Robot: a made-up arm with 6 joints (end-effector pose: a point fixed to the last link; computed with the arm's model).
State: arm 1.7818 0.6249 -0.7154 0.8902 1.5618 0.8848
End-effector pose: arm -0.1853 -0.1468 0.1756 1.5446 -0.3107 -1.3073
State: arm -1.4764 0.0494 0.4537 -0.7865 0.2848 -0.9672
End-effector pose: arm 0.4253 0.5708 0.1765 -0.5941 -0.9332 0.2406
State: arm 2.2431 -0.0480 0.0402 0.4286 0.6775 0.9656
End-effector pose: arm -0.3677 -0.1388 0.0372 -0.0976 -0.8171 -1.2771
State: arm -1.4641 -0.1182 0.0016 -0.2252 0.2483 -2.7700
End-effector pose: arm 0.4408 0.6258 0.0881 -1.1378 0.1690 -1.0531
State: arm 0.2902 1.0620 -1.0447 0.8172 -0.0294 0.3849
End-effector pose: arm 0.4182 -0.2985 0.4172 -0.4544 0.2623 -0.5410
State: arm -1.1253 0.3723 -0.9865 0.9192 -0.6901 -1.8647
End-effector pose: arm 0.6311 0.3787 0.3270 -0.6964 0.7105 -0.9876
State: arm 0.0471 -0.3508 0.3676 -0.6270 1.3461 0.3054
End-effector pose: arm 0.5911 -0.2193 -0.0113 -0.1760 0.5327 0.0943
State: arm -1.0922 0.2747 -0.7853 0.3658 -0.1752 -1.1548
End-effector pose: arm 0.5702 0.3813 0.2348 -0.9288 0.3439 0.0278
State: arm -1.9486 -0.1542 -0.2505 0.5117 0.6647 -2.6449
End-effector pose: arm 0.0588 0.6036 -0.0135 -2.0502 0.0495 -0.0976
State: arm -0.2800 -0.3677 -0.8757 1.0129 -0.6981 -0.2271
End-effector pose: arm 0.5777 -0.0611 0.1598 0.6024 0.2918 -0.5502
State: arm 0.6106 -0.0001 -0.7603 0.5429 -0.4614 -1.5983
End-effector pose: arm 0.3914 -0.4249 0.2199 0.0680 1.1631 -1.8792
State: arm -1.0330 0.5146 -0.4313 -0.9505 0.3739 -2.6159
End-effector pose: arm 0.7420 0.3320 0.2338 -1.2885 -1.1418 -1.9002
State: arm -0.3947 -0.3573 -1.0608 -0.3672 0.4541 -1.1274
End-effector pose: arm 0.5504 0.0837 0.0359 -1.3591 1.0770 0.2588
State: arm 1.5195 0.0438 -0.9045 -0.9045 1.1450 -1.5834
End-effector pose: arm -0.2404 -0.2886 0.0621 0.9897 -2.6617 0.5866
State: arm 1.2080 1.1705 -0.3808 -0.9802 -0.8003 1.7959
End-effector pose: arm 0.1702 -0.4140 0.4524 0.0173 0.9883 1.6223
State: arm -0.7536 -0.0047 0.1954 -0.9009 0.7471 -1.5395
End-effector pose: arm 0.7524 0.2185 0.0896 -1.4289 -0.1310 -1.0449
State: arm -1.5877 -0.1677 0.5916 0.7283 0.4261 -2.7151
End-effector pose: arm 0.2829 0.6972 0.1615 -1.0687 0.8384 -0.0259
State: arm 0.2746 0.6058 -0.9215 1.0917 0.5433 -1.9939
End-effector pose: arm 0.5054 -0.2994 0.1566 -0.4989 2.4070 -1.4706
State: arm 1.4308 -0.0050 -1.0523 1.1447 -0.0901 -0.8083
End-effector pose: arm -0.0591 -0.4114 0.1747 1.3274 0.8566 -2.0701
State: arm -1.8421 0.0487 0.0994 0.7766 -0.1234 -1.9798
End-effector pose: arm 0.2277 0.6548 0.2289 -0.6429 0.6696 0.4293
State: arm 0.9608 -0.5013 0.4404 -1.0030 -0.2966 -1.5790
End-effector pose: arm 0.3205 -0.4012 0.1533 -0.7802 -0.1457 -2.5863
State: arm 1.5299 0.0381 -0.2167 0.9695 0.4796 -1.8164
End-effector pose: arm -0.0143 -0.4743 0.1238 1.0931 1.5690 -1.8627
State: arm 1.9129 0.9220 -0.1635 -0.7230 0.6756 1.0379
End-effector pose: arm -0.3721 -0.2383 0.4545 -0.0621 1.3603 -0.8128
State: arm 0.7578 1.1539 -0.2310 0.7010 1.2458 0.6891
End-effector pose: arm 0.1656 -0.4572 0.3155 0.2322 0.6960 -0.4215
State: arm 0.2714 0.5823 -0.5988 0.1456 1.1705 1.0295
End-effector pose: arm 0.3366 -0.4000 0.2164 0.4428 0.7936 0.1439
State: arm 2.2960 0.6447 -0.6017 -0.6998 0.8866 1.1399
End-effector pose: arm -0.4647 0.0459 0.3613 0.8504 0.9507 -1.3384
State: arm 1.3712 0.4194 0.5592 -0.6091 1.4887 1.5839
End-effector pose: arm -0.2703 -0.5050 0.2336 -0.0749 0.1942 -0.4460
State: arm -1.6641 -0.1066 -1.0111 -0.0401 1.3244 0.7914
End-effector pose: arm 0.3980 0.3727 0.0868 -0.6806 1.8604 1.7034
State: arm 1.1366 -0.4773 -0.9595 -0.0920 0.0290 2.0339
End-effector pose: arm 0.1236 -0.4207 -0.0139 0.6415 -1.3089 0.5473
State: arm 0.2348 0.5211 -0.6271 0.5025 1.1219 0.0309
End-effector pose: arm 0.4111 -0.2986 0.1753 0.1497 1.2760 -0.2176
